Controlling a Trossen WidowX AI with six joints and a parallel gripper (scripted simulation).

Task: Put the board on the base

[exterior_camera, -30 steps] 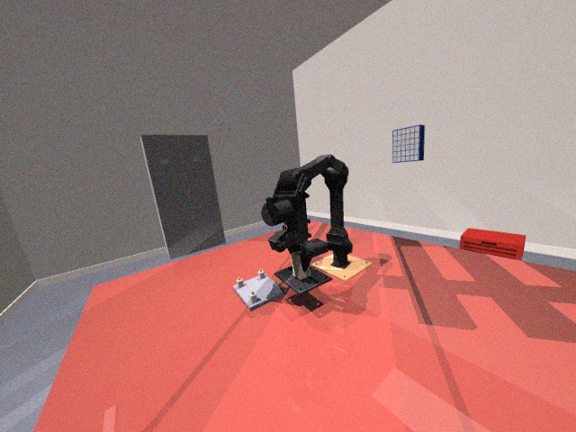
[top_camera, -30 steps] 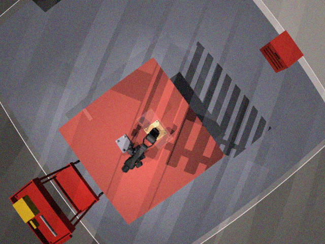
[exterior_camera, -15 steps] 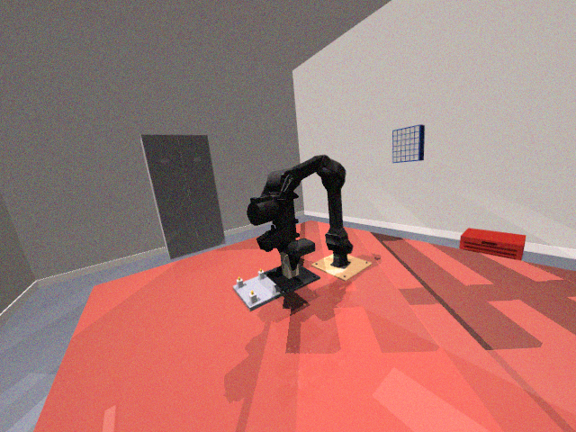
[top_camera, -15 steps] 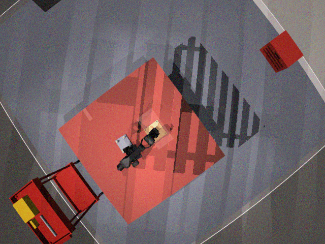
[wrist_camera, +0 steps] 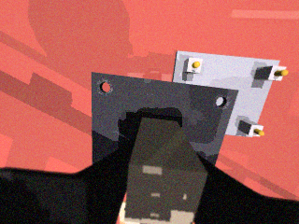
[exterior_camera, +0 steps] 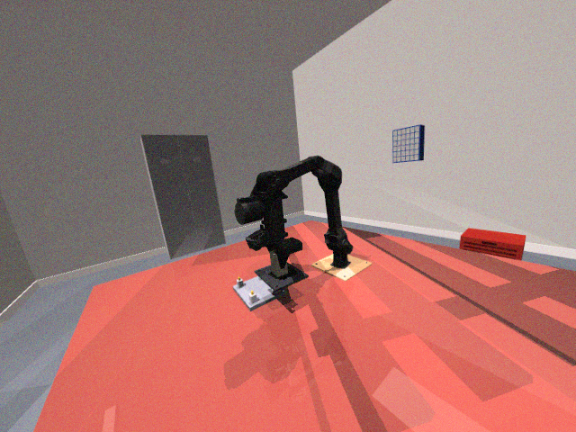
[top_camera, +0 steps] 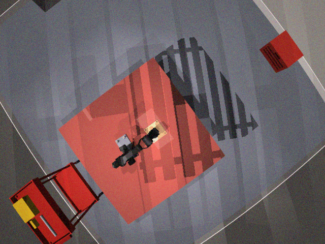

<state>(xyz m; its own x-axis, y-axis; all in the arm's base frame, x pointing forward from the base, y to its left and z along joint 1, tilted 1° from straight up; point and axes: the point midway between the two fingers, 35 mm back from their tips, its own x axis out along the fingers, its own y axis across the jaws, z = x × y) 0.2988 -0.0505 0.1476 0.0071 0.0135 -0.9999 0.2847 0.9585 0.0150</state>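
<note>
The grey base is 110 mm to the right of my gripper tip, 110 mm below it and 10 mm ahead of it. Round my gripper tip: black board 10 mm below.
</note>
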